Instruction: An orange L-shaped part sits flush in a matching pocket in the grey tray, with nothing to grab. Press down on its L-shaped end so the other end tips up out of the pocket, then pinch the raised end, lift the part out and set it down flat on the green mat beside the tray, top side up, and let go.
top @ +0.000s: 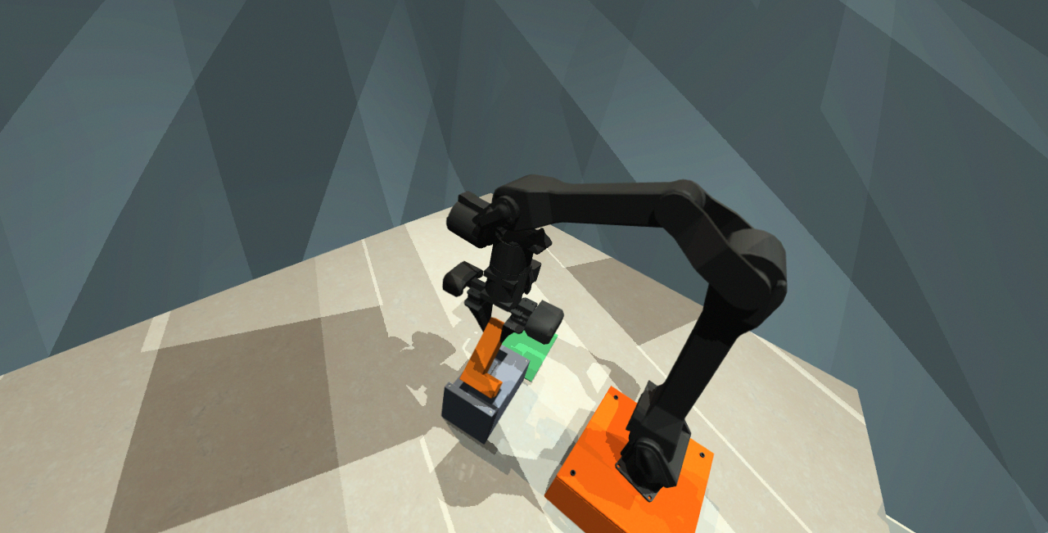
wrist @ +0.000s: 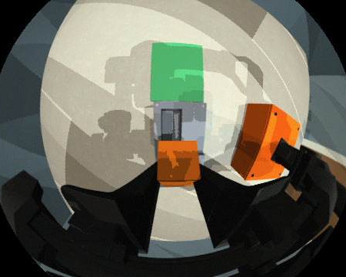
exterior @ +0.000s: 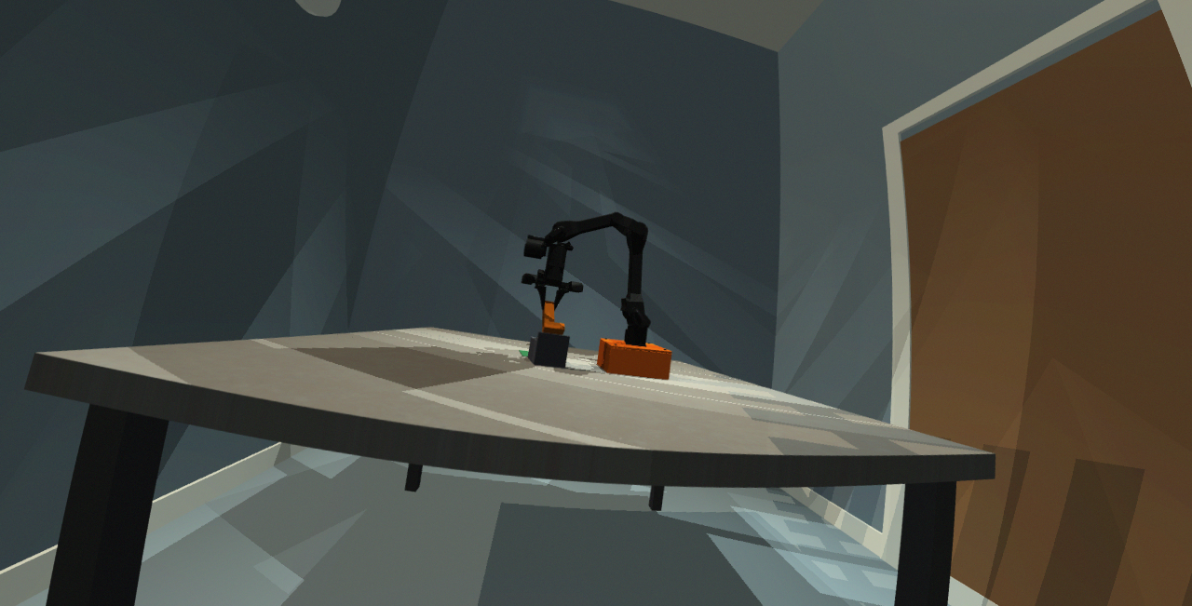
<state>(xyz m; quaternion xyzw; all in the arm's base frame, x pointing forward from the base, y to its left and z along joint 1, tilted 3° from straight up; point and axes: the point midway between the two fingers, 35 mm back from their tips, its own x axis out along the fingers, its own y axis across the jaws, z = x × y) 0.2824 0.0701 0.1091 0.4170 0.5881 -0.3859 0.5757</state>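
Right now my gripper tip is 17 cm above the green mat, 14 cm to the left of it and 4 cm short of it. The rest, counted from my gripper tip: orange L-shaped part: 3 cm below, 3 cm behind, 2 cm to the left.
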